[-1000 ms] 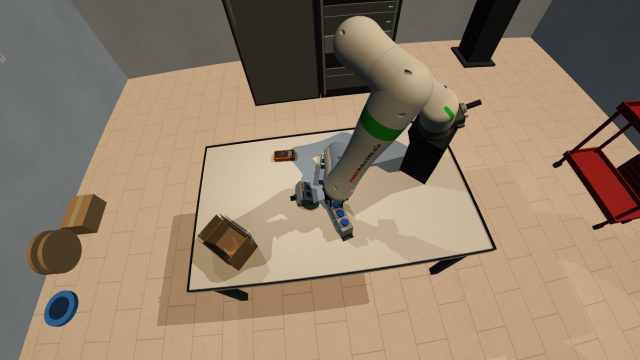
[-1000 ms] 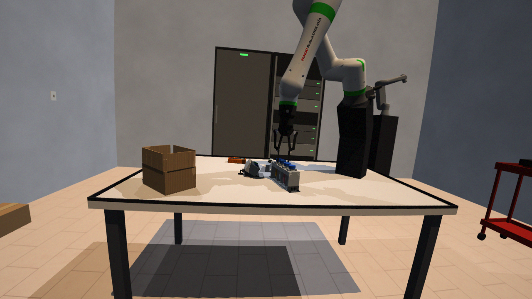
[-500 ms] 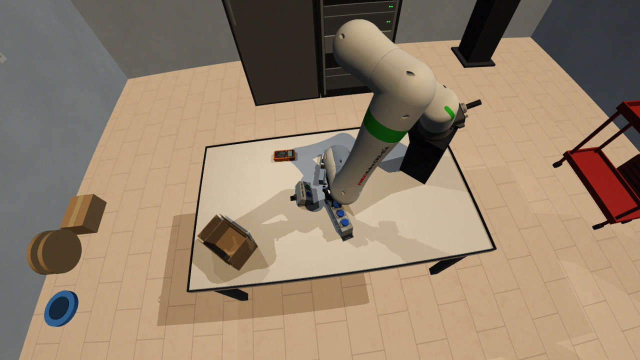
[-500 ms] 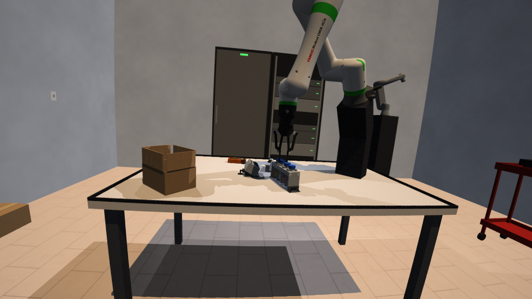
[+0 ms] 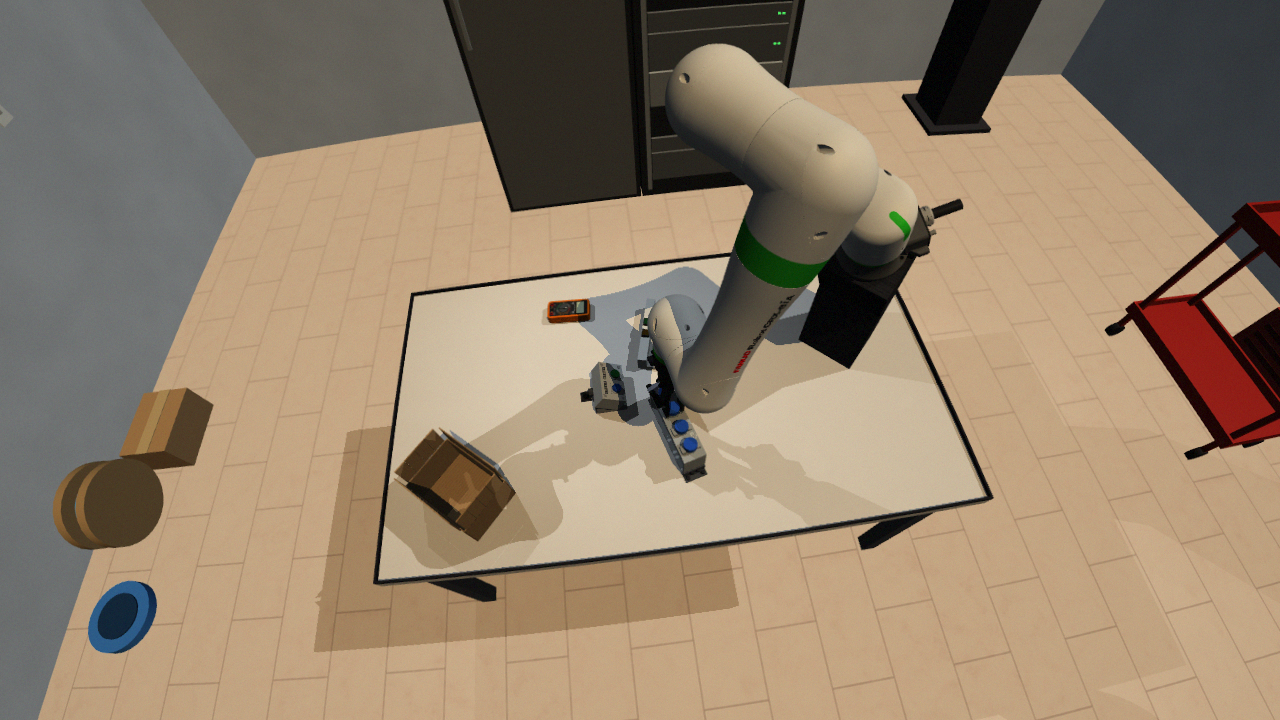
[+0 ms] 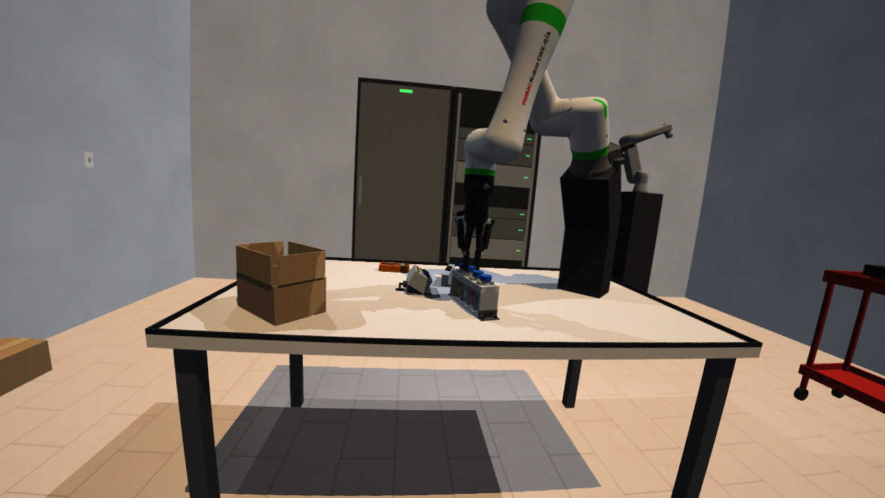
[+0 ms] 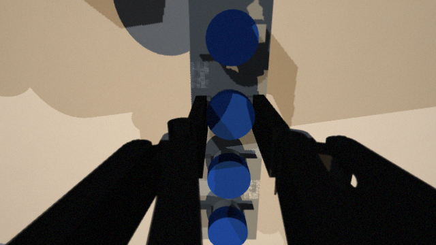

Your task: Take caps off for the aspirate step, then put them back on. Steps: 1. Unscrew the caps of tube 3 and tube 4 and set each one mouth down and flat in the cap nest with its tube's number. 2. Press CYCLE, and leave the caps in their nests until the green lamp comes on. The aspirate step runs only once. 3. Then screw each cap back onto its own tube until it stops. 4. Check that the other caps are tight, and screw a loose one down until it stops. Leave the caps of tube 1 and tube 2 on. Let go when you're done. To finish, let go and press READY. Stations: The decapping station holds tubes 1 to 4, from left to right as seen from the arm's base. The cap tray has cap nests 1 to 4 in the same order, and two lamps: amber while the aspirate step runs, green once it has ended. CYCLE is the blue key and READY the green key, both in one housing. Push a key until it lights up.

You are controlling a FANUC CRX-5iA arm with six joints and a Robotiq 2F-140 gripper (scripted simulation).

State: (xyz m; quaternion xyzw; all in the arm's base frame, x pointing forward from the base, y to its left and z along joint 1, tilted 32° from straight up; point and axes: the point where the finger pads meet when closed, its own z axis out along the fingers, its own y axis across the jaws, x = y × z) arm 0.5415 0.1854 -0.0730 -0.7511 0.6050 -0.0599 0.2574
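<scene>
My gripper is now 30 mm above the blue cap. Also, from my hand: blue cycle key 140 mm ahead, 110 mm to the right, 80 mm below; then key housing 160 mm ahead, 130 mm to the right, 90 mm below; then green ready key 150 mm to the right, 140 mm ahead, 80 mm below.
</scene>
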